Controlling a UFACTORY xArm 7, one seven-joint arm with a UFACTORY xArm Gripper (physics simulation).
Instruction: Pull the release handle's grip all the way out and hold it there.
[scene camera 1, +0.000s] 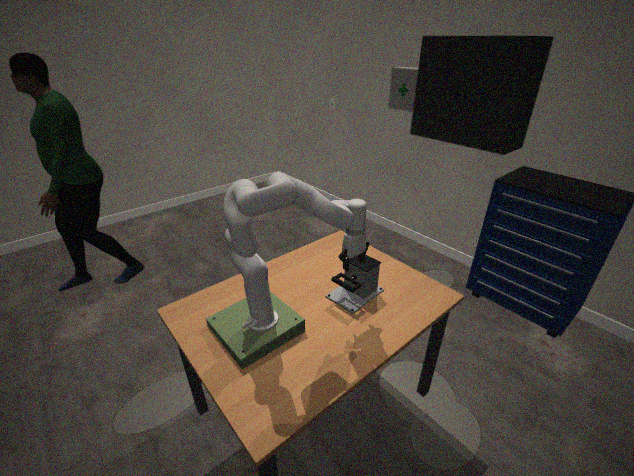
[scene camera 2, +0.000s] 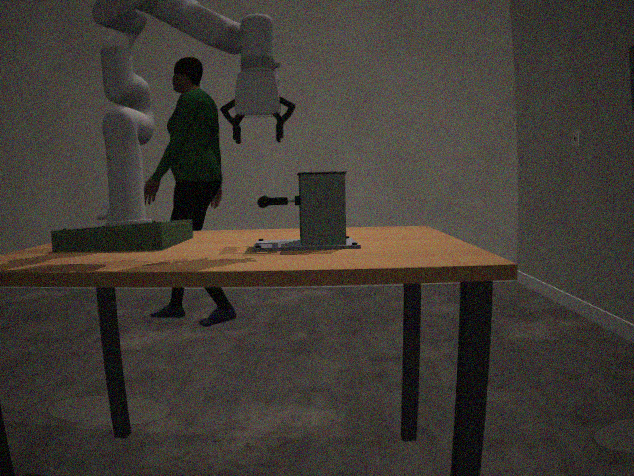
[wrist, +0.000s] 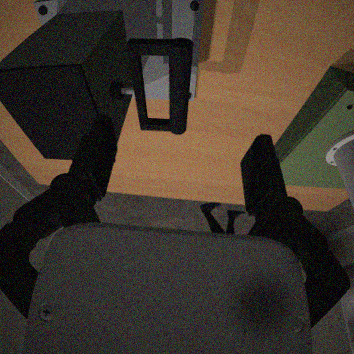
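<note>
The release handle's grip (scene camera 1: 344, 280) (scene camera 2: 271, 201) (wrist: 180, 90) is a black rectangular loop. It stands out from the side of a dark grey box (scene camera 1: 369, 277) (scene camera 2: 322, 210) (wrist: 45, 110), on the side facing the arm's base. A short stretch of thin metal rod (wrist: 127, 92) shows between grip and box. The box stands on a light metal plate (scene camera 1: 336, 296) (scene camera 2: 271, 245). My gripper (scene camera 1: 354, 260) (scene camera 2: 258, 139) (wrist: 182, 138) points down, open and empty. It hangs above the grip's height, apart from it. In the first scene view the box partly hides the fingers.
The wooden table (scene camera 1: 409, 297) (scene camera 2: 409, 251) (wrist: 215, 165) carries the arm's green base block (scene camera 1: 225, 327) (scene camera 2: 107, 237) (wrist: 320, 162). A person in green (scene camera 1: 64, 138) (scene camera 2: 194, 135) is on the floor beyond the table. A blue drawer cabinet (scene camera 1: 532, 251) stands by the wall.
</note>
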